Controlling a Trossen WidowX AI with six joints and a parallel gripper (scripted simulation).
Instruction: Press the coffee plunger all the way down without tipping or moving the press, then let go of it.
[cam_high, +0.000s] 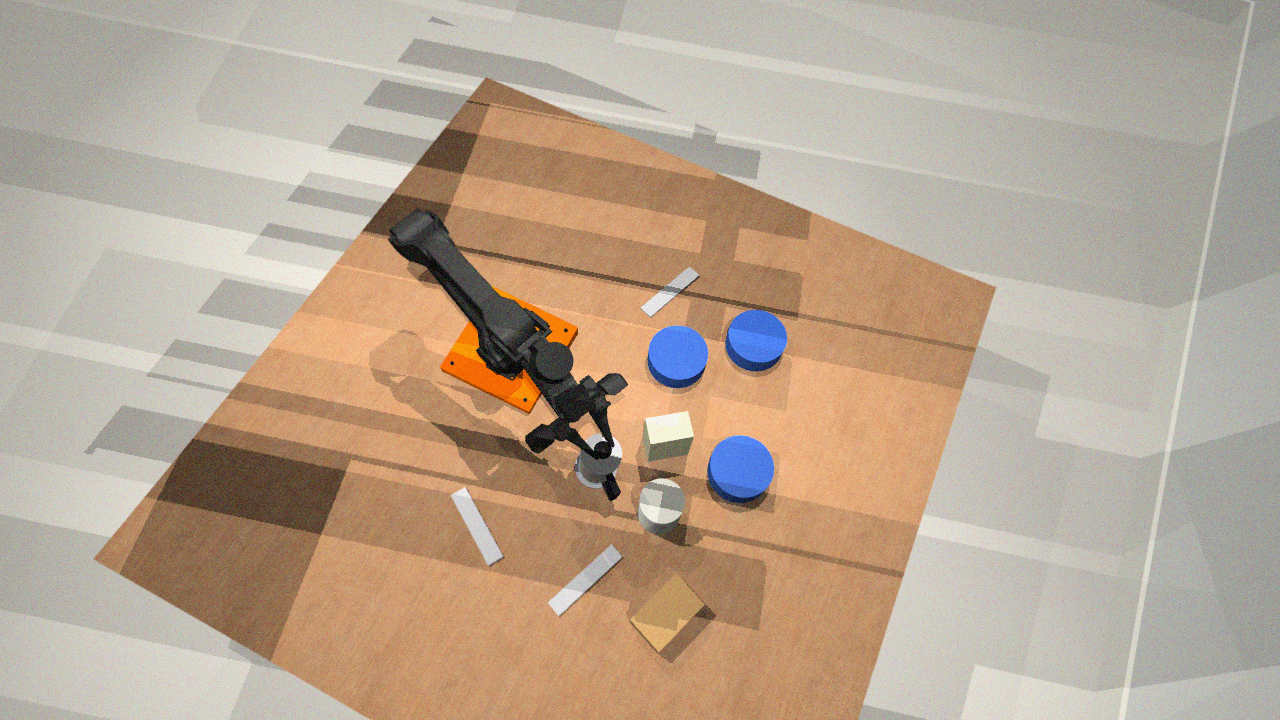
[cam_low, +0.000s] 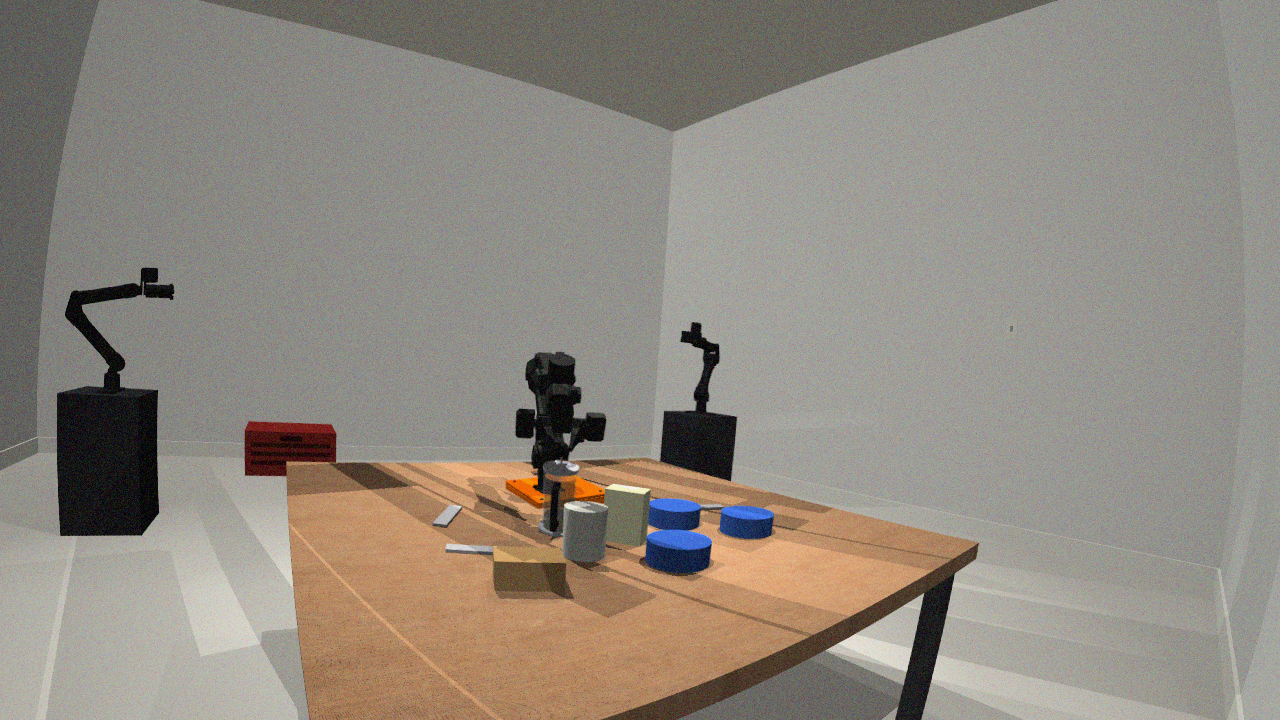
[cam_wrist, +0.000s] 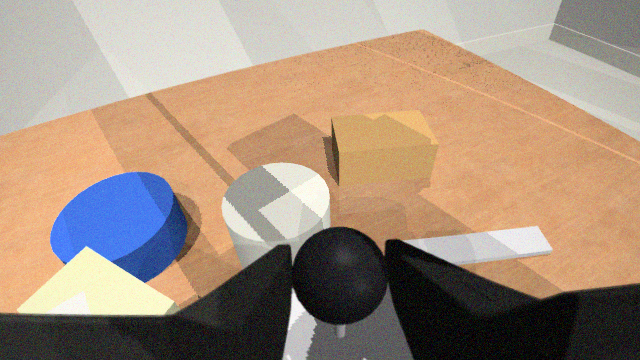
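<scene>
The coffee press lies 9 cm below my gripper tip. The rest, counted from my gripper tip: white cylinder (12 cm ahead, 1 cm to the right, 13 cm below); then pale box (7 cm ahead, 12 cm to the left, 13 cm below).
</scene>
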